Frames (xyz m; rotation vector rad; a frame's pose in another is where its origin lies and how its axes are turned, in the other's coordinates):
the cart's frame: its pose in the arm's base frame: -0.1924 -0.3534 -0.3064 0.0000 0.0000 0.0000
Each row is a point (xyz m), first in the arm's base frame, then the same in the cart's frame.
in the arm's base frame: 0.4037 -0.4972 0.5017
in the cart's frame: 0.5961 -0.1438 0.8081
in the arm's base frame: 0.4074 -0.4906 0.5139
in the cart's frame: 0.5998 -0.1372 0.8203
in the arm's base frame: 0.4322 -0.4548 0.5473
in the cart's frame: 0.6246 -0.1014 0.8537
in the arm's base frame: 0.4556 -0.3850 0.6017
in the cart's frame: 0.6480 -0.0316 0.9081
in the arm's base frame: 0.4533 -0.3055 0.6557
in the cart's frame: 0.6457 0.0479 0.9621
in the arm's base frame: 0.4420 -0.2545 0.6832
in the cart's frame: 0.6344 0.0989 0.9896
